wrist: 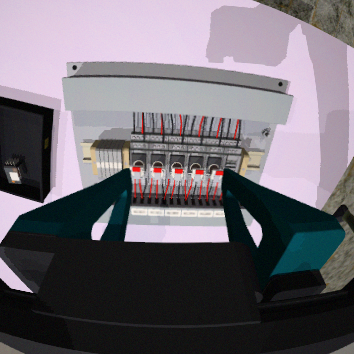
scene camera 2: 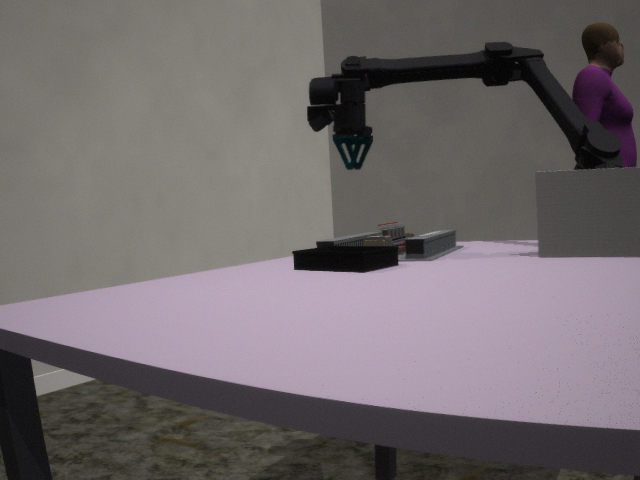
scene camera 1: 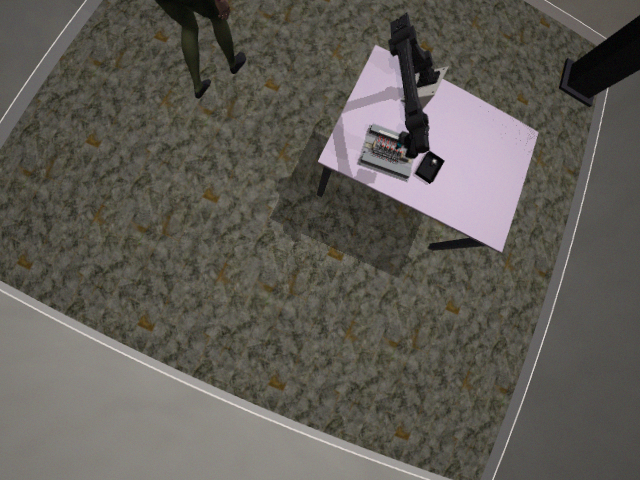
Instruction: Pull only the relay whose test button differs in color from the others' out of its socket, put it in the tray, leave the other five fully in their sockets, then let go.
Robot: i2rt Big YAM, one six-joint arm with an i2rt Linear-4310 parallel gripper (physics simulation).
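Frame: origin at the arm's base, x left, y back, z up, level; metres.
Seen in the pictures: gripper, fingertip midpoint: [wrist: 176, 176] [scene camera 2: 353, 169] [scene camera 1: 401, 150]; arm's base, origin of the base link: [scene camera 2: 605, 202] [scene camera 1: 428, 80].
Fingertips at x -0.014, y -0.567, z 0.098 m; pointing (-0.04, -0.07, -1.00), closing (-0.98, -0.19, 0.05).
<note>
Offsets run from my fingertips to a thing's top centre. "pt": to the spot under its first point. Level surfaces: height alone.
My gripper [scene camera 1: 400, 145] [scene camera 2: 354, 167] [wrist: 176, 176] is open and empty, its teal fingers pointing down high above the relay panel [scene camera 1: 385, 165] [scene camera 2: 431, 244] [wrist: 95, 119]. In the wrist view, several grey relays with red test buttons, one of them in the middle [wrist: 177, 172], stand in a row of sockets between the fingertips. The socket {pt dx -0.110, dy +0.064, dz -0.169 m} [wrist: 232, 162] at the row's right end holds no relay. A loose relay {dx +0.254, dy +0.145, dz -0.174 m} [scene camera 1: 434, 161] [wrist: 13, 172] lies in the black tray {dx +0.240, dy +0.103, dz -0.162 m} [scene camera 1: 438, 172] [scene camera 2: 330, 260] [wrist: 48, 160], its pins toward the top of the wrist view; its test button is too small to tell.
A grey wire duct {dx -0.011, dy -0.020, dz -0.155 m} [wrist: 175, 95] runs along the panel's far side. Red and black wires rise close around the sockets. A terminal block {dx +0.069, dy +0.088, dz -0.151 m} [wrist: 109, 159] sits left of the row. The pink table {dz -0.197 m} [scene camera 1: 480, 180] [scene camera 2: 310, 320] bears the arm's base. A person [scene camera 1: 191, 46] [scene camera 2: 602, 98] stands beyond the table.
</note>
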